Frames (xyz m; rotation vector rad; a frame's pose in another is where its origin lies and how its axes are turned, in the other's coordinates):
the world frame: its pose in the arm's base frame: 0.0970 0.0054 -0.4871 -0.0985 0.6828 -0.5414
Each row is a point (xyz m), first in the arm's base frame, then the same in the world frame.
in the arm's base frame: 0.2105 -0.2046 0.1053
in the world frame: -0.1604 -0.2837 0.5493
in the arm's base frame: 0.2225 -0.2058 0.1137
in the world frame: -0.1569 -0.2816 0.5634
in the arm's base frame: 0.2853 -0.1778 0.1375
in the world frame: -0.1443 -0.2359 0.6186
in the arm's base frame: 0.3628 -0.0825 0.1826
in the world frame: -0.1685 -0.1315 0.6937
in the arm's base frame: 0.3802 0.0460 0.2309
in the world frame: -0.2500 -0.0261 0.7309
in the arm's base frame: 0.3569 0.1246 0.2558
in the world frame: -0.3191 0.0246 0.7289
